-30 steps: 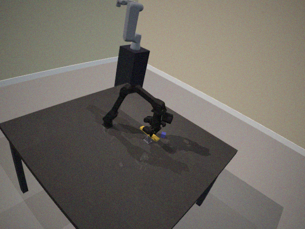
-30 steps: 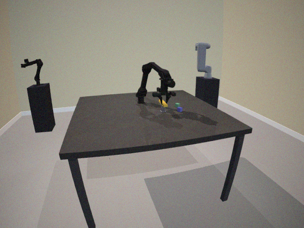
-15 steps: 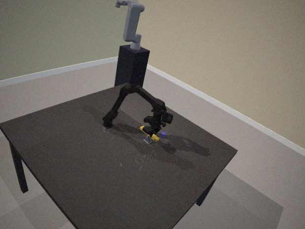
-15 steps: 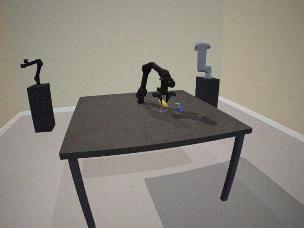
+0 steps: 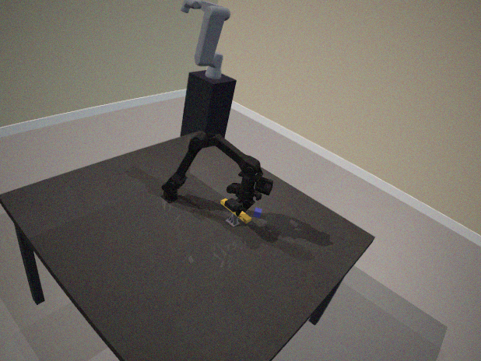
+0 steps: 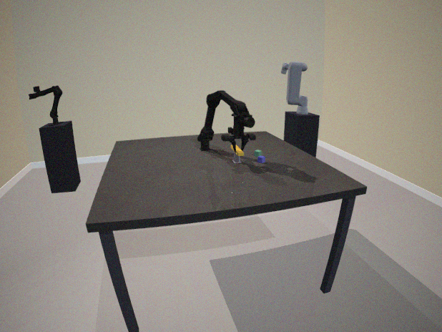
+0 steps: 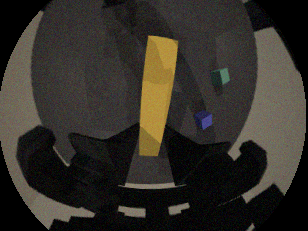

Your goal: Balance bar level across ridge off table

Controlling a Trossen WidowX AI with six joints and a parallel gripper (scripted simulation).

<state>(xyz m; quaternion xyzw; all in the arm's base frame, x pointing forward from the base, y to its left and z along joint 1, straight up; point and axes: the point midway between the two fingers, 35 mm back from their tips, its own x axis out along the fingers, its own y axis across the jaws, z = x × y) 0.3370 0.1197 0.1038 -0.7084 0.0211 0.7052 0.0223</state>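
The bar lies 30 mm behind my gripper tip. The rest, counted from my gripper tip: blue cube: 140 mm to the left, 50 mm below, 10 mm ahead; then green cube: 170 mm to the left, 110 mm behind, 50 mm below.
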